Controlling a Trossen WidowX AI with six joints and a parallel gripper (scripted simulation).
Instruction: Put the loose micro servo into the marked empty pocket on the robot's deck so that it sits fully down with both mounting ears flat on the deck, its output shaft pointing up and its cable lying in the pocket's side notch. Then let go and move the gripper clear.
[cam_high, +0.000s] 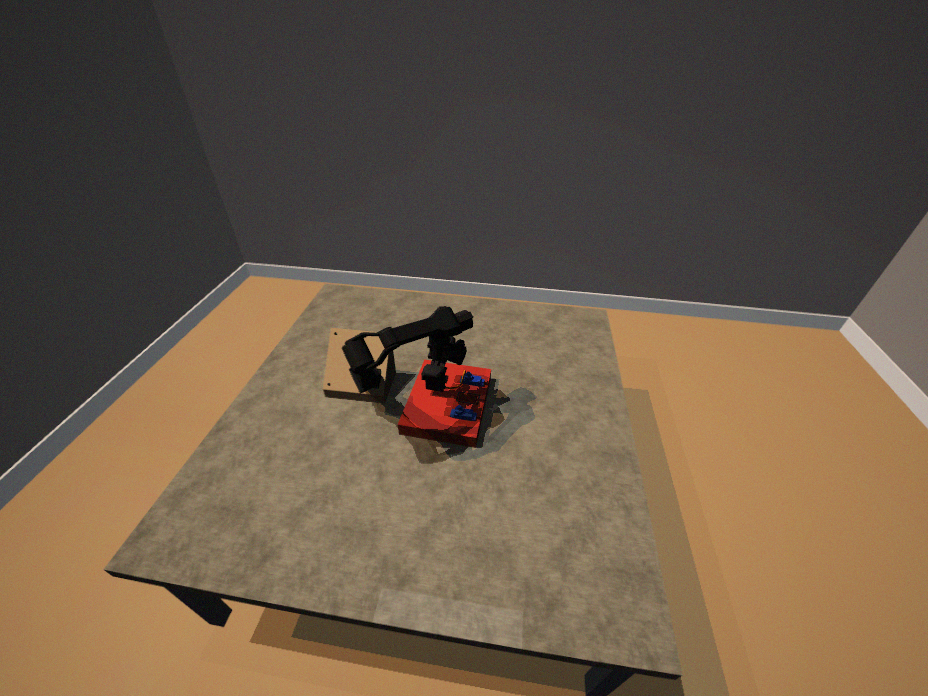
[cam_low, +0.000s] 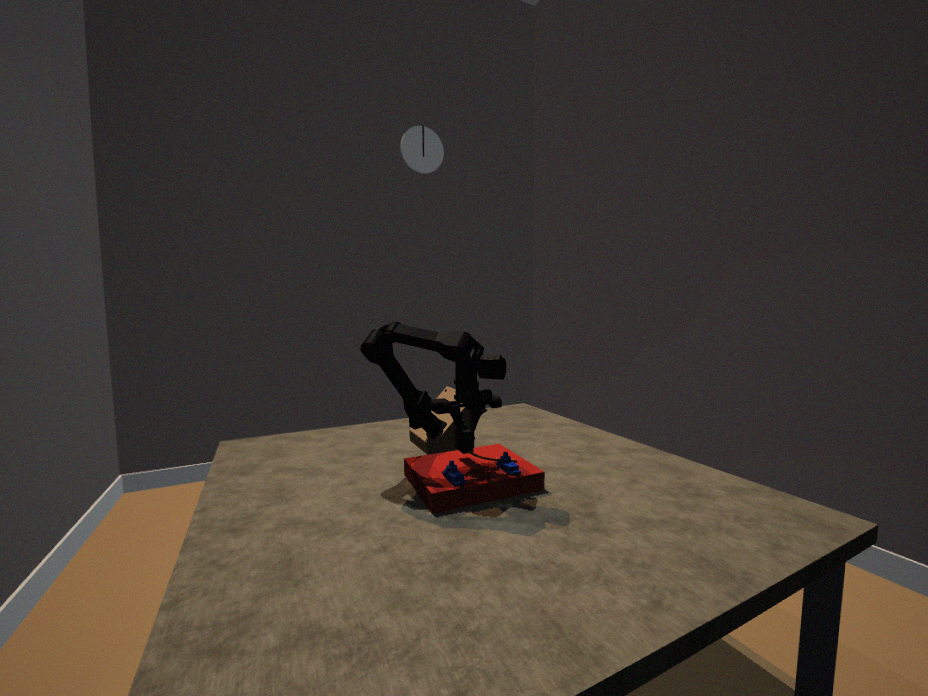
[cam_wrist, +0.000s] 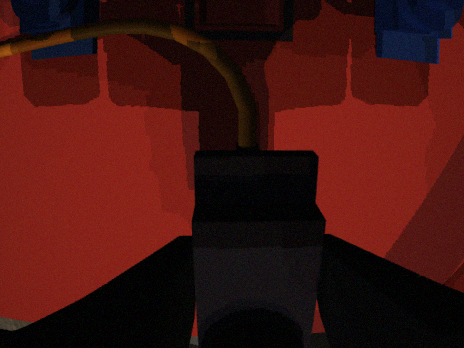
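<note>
The red deck is 10 cm below my gripper tip and 2 cm behind it.
</note>
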